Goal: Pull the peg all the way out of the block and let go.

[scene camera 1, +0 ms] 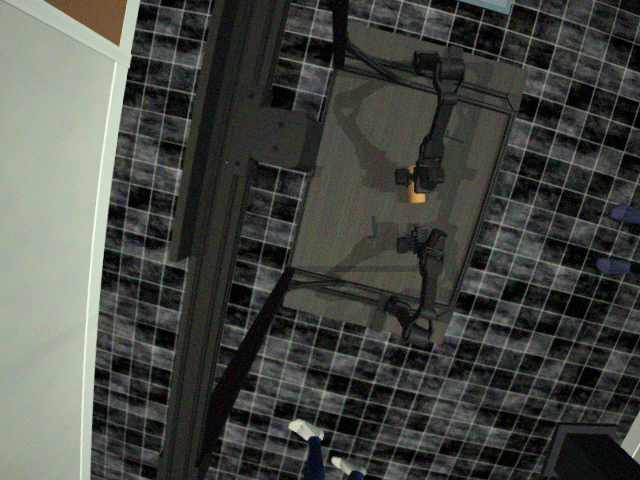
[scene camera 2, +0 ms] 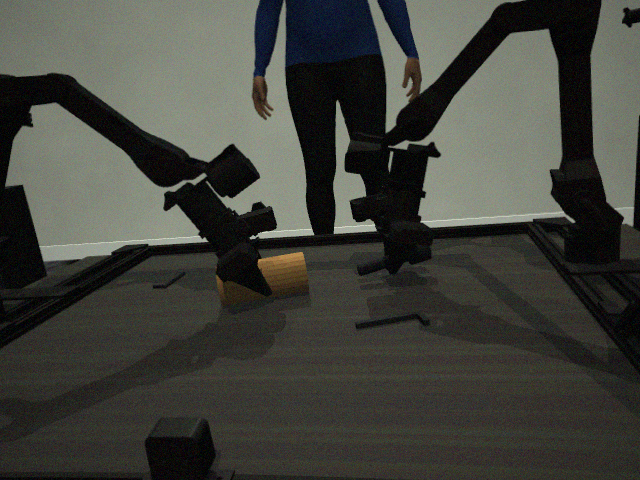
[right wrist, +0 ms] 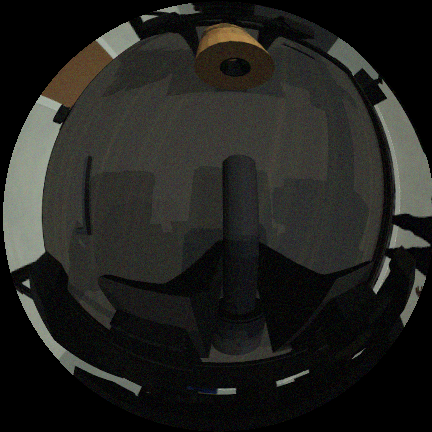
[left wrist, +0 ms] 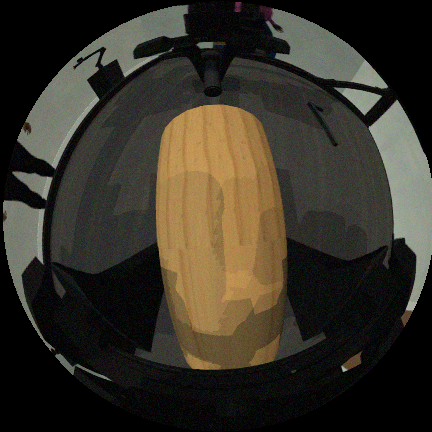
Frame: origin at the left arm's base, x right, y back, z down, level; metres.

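Seen in the pictures: left gripper, fingertip midpoint: (scene camera 2: 269, 287) (left wrist: 220, 241); right gripper, fingertip midpoint: (scene camera 2: 390, 272) (right wrist: 236, 245) (left wrist: 211, 81); left arm's base, link origin: (scene camera 1: 420, 66); right arm's base, link origin: (scene camera 1: 391, 303) (scene camera 2: 592, 262) (left wrist: 245, 51).
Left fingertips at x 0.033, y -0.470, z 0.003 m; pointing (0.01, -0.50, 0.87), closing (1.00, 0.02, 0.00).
Note:
Offsets run from my left fingertips to a thing's top centre. Level surfaces: height alone.
The light wooden cylindrical block @(dx +0.000, dy +0.009, dz -0.053 m) (scene camera 1: 416, 194) (scene camera 2: 287, 273) (left wrist: 220, 200) (right wrist: 258, 67) lies on its side, with an open round hole in the end face seen in the right wrist view. My left gripper (scene camera 2: 256, 283) (left wrist: 220, 241) is shut on the block, its fingers on either side. The dark peg @(dx +0.001, dy -0.214, dz -0.046 m) (scene camera 2: 371, 266) (left wrist: 213, 77) (right wrist: 241, 205) is fully out of the block, with a gap between its tip and the hole. My right gripper (scene camera 2: 395, 266) (right wrist: 236, 245) is shut on the peg near its thicker head and holds it just above the table, its tip pointing towards the block.
A dark L-shaped rod @(dx +0.183, dy -0.161, dz +0.008 m) (scene camera 1: 373, 227) (scene camera 2: 387, 321) (right wrist: 88, 195) lies on the table @(dz +0.016 m) (scene camera 2: 361, 403). A second thin dark rod @(dx -0.173, dy +0.194, dz +0.010 m) (scene camera 1: 454, 137) (scene camera 2: 169, 280) lies beyond the left gripper. Dark frame rails (scene camera 2: 330, 239) run along the table's edges. A person (scene camera 2: 336, 103) stands behind the table.

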